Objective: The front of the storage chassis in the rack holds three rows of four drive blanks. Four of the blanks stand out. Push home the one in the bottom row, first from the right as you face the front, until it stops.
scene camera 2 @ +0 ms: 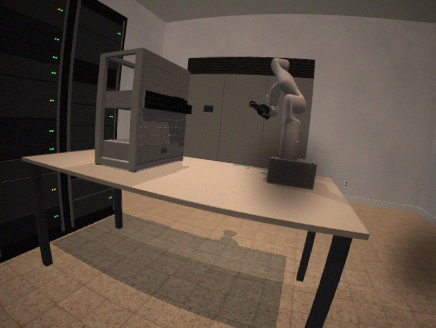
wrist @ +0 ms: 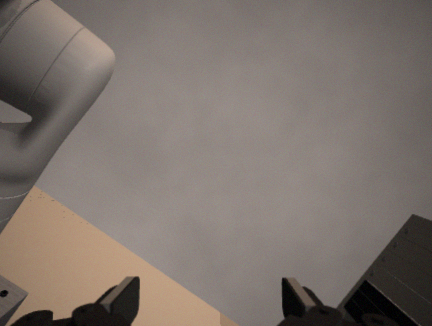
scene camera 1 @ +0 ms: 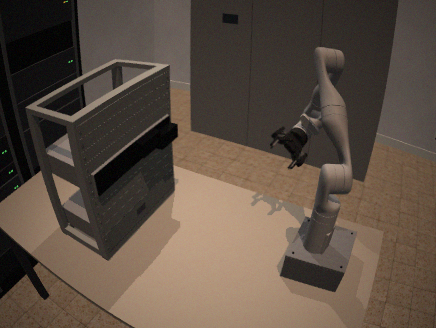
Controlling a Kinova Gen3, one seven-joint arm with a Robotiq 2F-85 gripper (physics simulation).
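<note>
The storage chassis is a black band across the front of the grey rack. Part of the dark chassis also shows at the lower right of the wrist view. Dark blocks stand out near the end of the band farther from scene camera 1. The rows and single drive blanks are too dark and small to tell apart, so the bottom-row first-from-right blank cannot be made out. My gripper is open and empty, in the air well away from the rack's front.
The rack stands on the table, across from the arm's base block. A grey cabinet stands behind the table. A tall black server cabinet stands at the left.
</note>
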